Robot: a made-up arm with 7 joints.
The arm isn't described. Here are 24 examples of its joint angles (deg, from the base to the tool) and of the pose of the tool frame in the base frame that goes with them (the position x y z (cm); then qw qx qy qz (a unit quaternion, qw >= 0)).
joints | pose
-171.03 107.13 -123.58 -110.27 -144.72 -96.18 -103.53 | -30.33 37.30 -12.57 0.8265 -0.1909 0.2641 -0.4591
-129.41 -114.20 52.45 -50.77 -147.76 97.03 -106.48 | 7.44 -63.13 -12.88 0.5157 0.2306 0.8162 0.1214
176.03 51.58 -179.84 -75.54 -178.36 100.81 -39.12 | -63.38 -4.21 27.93 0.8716 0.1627 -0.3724 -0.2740
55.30 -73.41 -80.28 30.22 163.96 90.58 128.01 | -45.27 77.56 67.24 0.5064 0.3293 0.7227 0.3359
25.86 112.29 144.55 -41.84 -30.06 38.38 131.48 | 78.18 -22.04 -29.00 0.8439 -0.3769 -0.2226 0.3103
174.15 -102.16 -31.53 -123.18 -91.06 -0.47 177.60 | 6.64 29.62 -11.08 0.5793 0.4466 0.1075 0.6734
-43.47 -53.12 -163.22 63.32 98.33 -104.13 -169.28 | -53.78 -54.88 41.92 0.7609 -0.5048 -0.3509 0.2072
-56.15 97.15 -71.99 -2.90 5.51 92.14 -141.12 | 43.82 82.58 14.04 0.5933 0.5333 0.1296 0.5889
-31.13 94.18 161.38 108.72 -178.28 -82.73 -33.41 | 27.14 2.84 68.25 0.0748 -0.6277 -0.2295 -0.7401
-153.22 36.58 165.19 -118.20 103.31 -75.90 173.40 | -47.89 26.70 31.09 0.6922 0.5476 -0.2623 0.3901
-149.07 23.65 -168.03 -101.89 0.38 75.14 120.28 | -52.31 42.76 63.67 0.2983 -0.1233 0.8973 -0.3011
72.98 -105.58 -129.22 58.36 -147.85 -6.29 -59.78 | 17.46 77.81 -17.60 0.5875 -0.0818 -0.4279 0.6820
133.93 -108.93 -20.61 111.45 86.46 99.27 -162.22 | 29.67 35.85 60.80 0.1516 0.6361 -0.4275 0.6242
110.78 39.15 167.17 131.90 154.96 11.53 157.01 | 1.29 27.39 71.79 0.1997 0.4018 0.6362 -0.6277
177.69 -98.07 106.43 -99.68 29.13 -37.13 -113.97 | 37.68 -47.72 45.50 0.1645 -0.7891 -0.4004 -0.4358
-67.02 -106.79 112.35 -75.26 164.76 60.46 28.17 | -66.31 -30.30 32.46 0.5710 0.7877 0.0554 0.2246
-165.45 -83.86 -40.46 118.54 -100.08 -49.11 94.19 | 13.34 -22.68 78.51 0.2762 0.2701 0.9153 -0.1136
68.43 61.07 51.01 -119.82 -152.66 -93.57 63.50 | 32.32 -7.98 82.60 0.1966 -0.9765 -0.0482 0.0734
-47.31 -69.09 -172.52 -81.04 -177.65 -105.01 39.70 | -33.25 -41.81 92.89 0.5032 -0.6904 0.0252 -0.5192
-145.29 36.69 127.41 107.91 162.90 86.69 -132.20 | 16.98 30.66 93.33 0.0739 0.9515 -0.2907 0.0688
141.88 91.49 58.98 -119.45 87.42 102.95 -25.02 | -12.71 -36.05 64.30 0.2777 -0.0341 0.9323 -0.2291
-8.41 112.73 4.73 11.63 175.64 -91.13 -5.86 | 74.08 6.91 -23.50 0.9524 -0.0424 0.3015 0.0139
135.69 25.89 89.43 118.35 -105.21 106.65 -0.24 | -45.39 8.50 59.15 0.6162 -0.6756 0.0522 -0.4014
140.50 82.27 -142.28 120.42 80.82 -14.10 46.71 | 5.47 -31.89 76.43 0.2565 0.7359 -0.5798 -0.2379
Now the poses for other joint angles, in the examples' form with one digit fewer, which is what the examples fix.
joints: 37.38 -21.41 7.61 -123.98 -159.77 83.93 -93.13
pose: -22.0 24.1 35.1 0.397 0.327 -0.304 -0.802
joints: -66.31 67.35 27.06 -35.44 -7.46 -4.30 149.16
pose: 19.7 76.5 100.0 0.180 0.662 -0.689 0.234
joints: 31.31 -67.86 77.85 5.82 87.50 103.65 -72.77
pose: -81.5 38.5 53.1 0.676 -0.126 0.035 -0.725
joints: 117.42 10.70 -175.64 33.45 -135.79 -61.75 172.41
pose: 19.2 10.4 125.7 0.150 0.765 0.078 -0.621
